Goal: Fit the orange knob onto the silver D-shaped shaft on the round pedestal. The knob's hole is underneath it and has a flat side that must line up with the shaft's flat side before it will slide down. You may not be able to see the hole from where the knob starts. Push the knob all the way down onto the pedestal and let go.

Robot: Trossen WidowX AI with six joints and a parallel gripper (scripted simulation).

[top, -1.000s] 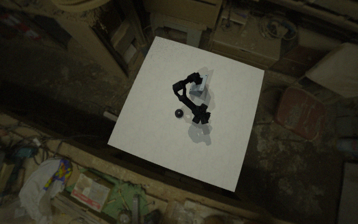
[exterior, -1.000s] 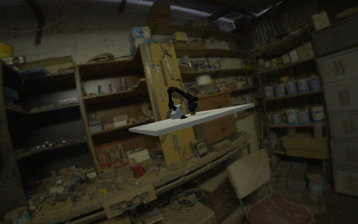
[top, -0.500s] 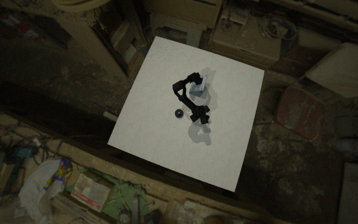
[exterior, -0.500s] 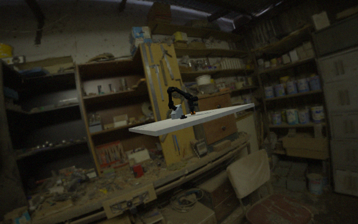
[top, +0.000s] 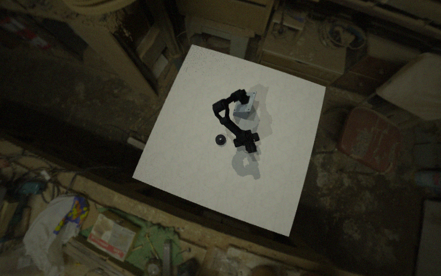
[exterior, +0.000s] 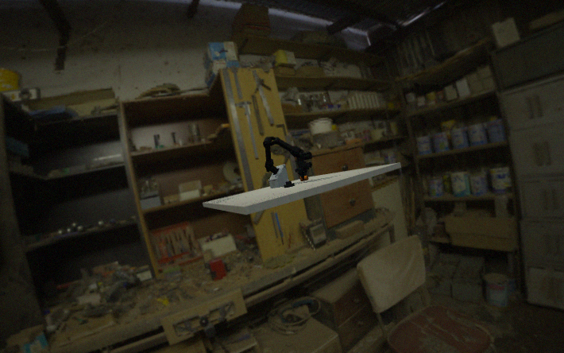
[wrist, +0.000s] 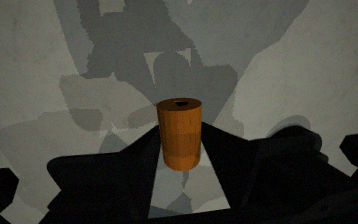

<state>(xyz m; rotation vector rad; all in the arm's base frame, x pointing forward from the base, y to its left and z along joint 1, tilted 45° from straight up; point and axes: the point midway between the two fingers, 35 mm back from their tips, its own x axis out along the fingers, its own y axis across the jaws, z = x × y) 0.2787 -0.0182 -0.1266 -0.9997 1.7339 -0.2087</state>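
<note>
Now: the orange knob 1 cm to the right of my gripper tip, 1 cm behind it and 1 cm above it. From my gripper tip the other things lie so: round dark pedestal: 19 cm to the right, 3 cm ahead, 1 cm above.
</note>
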